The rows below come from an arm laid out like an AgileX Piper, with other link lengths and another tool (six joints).
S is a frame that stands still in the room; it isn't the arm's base.
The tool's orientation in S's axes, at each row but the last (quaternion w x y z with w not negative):
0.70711 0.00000 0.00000 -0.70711
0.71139 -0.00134 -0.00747 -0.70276
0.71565 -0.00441 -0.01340 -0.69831
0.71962 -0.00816 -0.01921 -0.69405
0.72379 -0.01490 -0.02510 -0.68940
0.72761 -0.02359 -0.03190 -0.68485
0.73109 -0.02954 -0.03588 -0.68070
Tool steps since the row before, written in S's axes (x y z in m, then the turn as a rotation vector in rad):
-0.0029 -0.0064 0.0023 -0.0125 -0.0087 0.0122
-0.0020 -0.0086 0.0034 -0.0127 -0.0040 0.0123
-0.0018 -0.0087 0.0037 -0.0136 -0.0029 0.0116
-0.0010 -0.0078 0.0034 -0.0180 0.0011 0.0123
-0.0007 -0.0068 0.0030 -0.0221 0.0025 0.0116
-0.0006 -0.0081 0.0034 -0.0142 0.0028 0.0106
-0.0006 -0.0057 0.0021 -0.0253 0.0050 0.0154
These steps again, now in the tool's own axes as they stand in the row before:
0.0064 -0.0029 0.0023 0.0087 -0.0125 0.0122
0.0086 -0.0021 0.0033 0.0040 -0.0126 0.0124
0.0087 -0.0020 0.0035 0.0029 -0.0135 0.0117
0.0079 -0.0012 0.0031 -0.0013 -0.0178 0.0126
0.0069 -0.0010 0.0026 -0.0029 -0.0218 0.0121
0.0083 -0.0011 0.0028 -0.0028 -0.0139 0.0110
0.0058 -0.0010 0.0016 -0.0053 -0.0248 0.0161

